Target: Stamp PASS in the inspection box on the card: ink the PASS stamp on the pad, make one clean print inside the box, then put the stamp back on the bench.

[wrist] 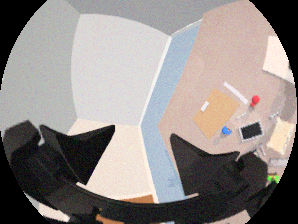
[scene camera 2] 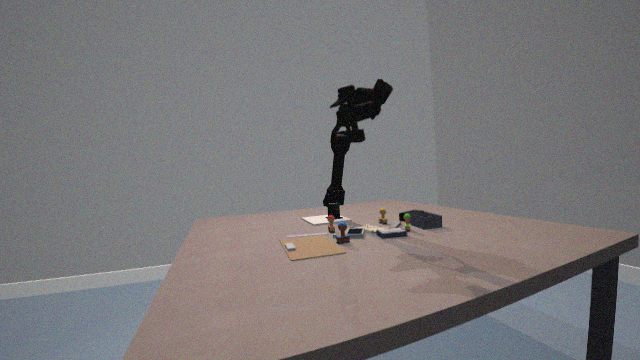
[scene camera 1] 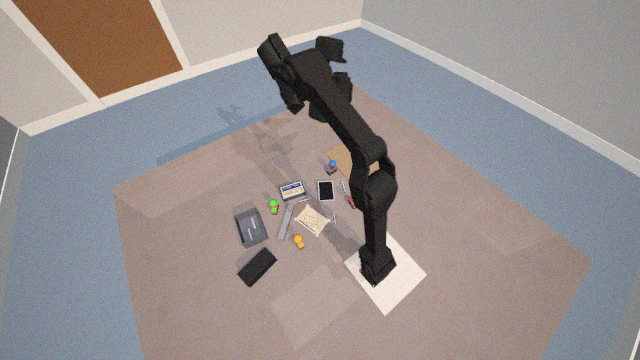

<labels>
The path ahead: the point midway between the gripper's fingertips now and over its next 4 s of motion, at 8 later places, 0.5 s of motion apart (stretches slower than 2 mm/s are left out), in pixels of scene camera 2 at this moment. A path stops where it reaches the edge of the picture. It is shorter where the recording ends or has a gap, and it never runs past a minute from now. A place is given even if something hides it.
My gripper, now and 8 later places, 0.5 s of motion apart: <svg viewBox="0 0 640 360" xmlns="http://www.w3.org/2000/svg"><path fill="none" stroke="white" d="M333 120L371 160L403 197L408 207L408 213L408 219L407 225L407 224L407 223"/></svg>
</labels>
